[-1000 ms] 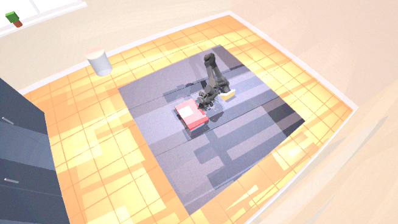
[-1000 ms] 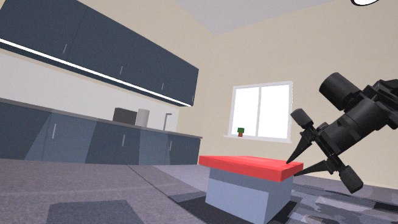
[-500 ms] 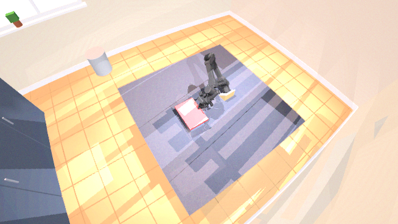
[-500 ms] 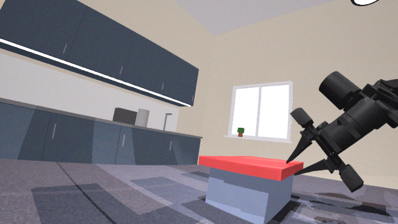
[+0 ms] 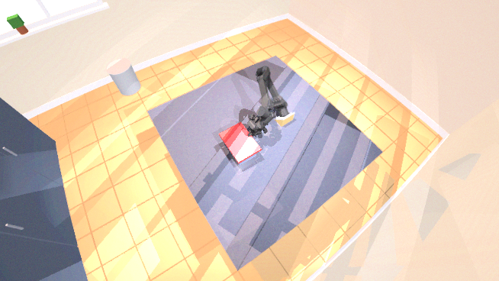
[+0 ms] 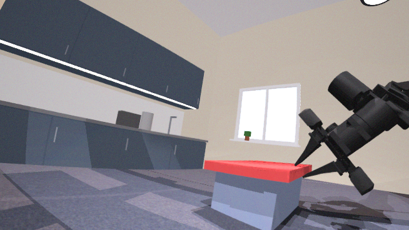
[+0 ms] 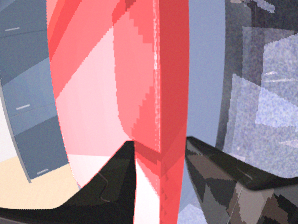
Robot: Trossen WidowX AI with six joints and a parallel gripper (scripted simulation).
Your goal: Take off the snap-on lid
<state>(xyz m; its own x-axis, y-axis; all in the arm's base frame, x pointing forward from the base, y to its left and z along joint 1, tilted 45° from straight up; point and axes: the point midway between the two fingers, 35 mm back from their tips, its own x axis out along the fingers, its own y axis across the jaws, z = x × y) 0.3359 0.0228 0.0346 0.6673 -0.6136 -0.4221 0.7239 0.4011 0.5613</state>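
Right now my gripper tip is 70 mm short of the lid and 10 mm to the left of it. Round my gripper tip: storage box (70 mm ahead, 50 mm below, 10 mm to the right).
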